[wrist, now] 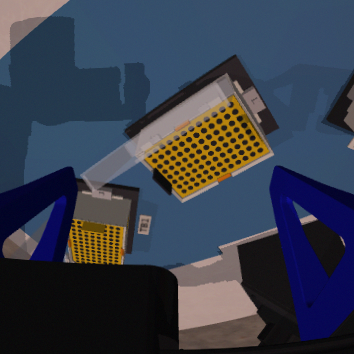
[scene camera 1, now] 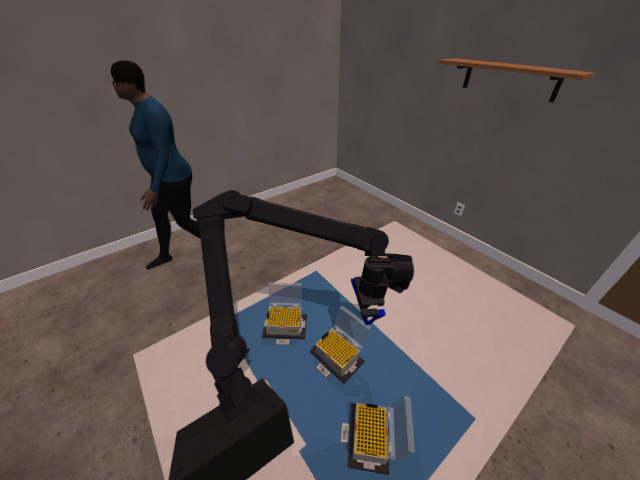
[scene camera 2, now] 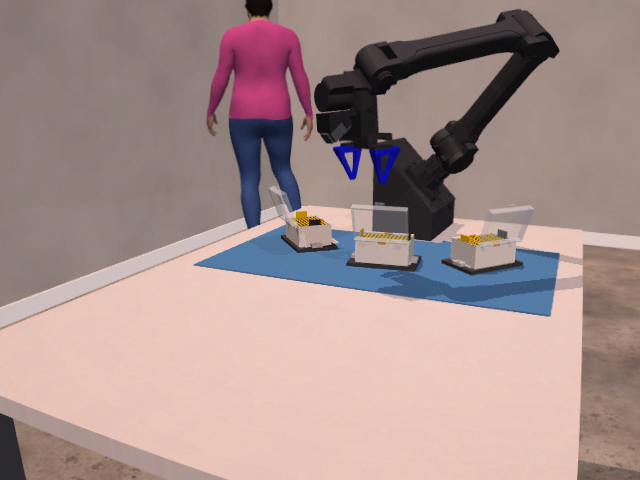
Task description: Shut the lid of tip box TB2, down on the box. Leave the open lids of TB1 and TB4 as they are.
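Where they show: gripper, fingertip midpoint: [wrist: 173, 176] [scene camera 1: 363, 310] [scene camera 2: 367, 181]; arm's base, link origin: [wrist: 295, 329] [scene camera 1: 241, 404] [scene camera 2: 420, 182].
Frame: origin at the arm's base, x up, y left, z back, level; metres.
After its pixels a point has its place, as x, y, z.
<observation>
Tip box TB2 [scene camera 1: 337, 350] @[-0.084, -0.011, -0.324] [scene camera 2: 383, 254] [wrist: 210, 147] @[-0.083, -0.012, -0.331] is the middle box. Its clear lid [scene camera 1: 352, 326] @[-0.038, 0.003, -0.401] [scene camera 2: 379, 219] @[-0.021, 0.005, -0.410] [wrist: 111, 164] @[0.004, 0.034, -0.408] stands open and upright at the hinge. Tip box TB1 [scene camera 1: 283, 318] @[-0.082, 0.205, -0.257] [scene camera 2: 483, 253] [wrist: 97, 242] @[-0.083, 0.202, -0.267] has its lid [scene camera 1: 285, 294] @[-0.043, 0.264, -0.309] [scene camera 2: 509, 222] @[-0.025, 0.268, -0.318] open. Tip box TB4 [scene camera 1: 371, 431] [scene camera 2: 310, 233] @[-0.098, -0.207, -0.292] has its lid [scene camera 1: 403, 431] @[-0.035, -0.298, -0.282] [scene camera 2: 279, 201] @[-0.019, -0.281, -0.313] open; part of its stand shows at the right edge of the wrist view. My gripper [scene camera 1: 363, 313] @[0.059, -0.022, -0.414] [scene camera 2: 367, 179] @[0.059, -0.022, -0.414] [wrist: 173, 176] @[0.059, -0.022, -0.414] is open and empty, pointing down, above the height of TB2's lid and apart from it.
The boxes stand on black bases on a blue mat [scene camera 1: 423, 413] @[-0.140, -0.300, -0.405] [scene camera 2: 248, 258] @[-0.140, -0.312, -0.420]. The arm's base [scene camera 1: 232, 439] @[0.107, -0.099, 0.048] [scene camera 2: 408, 196] @[-0.027, -0.014, -0.080] is close to the boxes. TB1 and TB4 flank TB2. A person in teal [scene camera 1: 155, 139] and one in pink [scene camera 2: 261, 77] are beyond the table.
</observation>
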